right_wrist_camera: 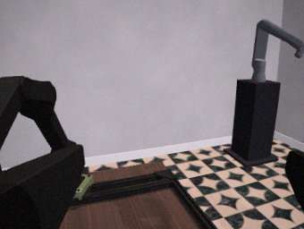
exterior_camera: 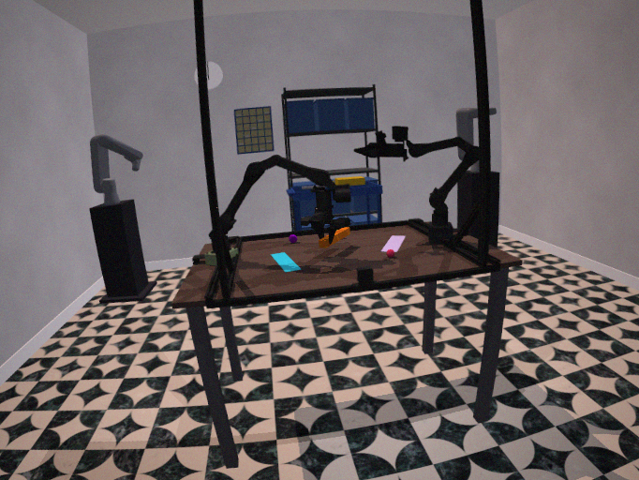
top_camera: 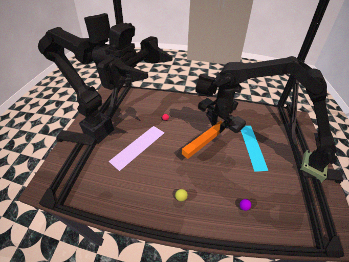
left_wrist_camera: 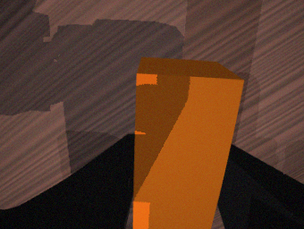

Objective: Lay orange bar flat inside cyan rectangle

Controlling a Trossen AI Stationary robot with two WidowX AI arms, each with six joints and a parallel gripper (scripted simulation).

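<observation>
Now: the orange bar 60 mm ahead of my left hand, 40 mm to the right of it and 30 mm below it. Round my left hand: yellow ball: 290 mm ahead, 90 mm to the right, 70 mm below; cyan rectangle: 170 mm to the left, 90 mm below; red ball: 230 mm to the right, 80 mm below, 70 mm behind.
</observation>
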